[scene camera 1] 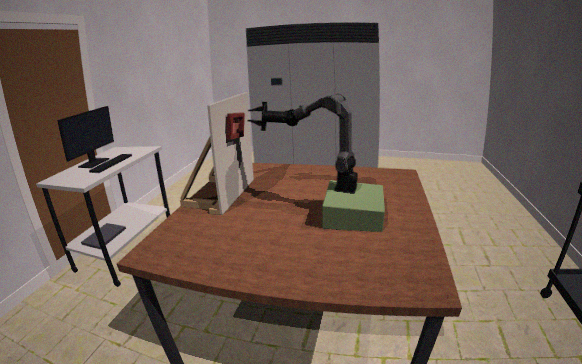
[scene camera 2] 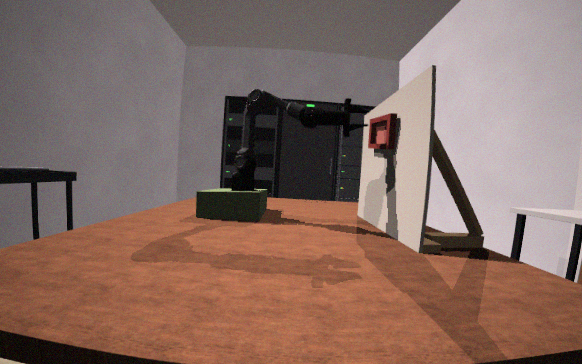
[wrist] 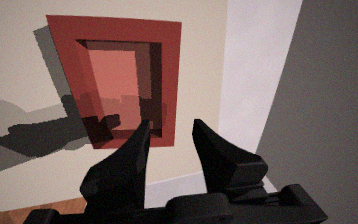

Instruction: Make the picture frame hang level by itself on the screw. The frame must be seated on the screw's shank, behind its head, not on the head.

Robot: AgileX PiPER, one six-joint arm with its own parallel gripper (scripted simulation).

same spot on beige board: (wrist: 53, 153) = (scene camera 1: 241, 151)
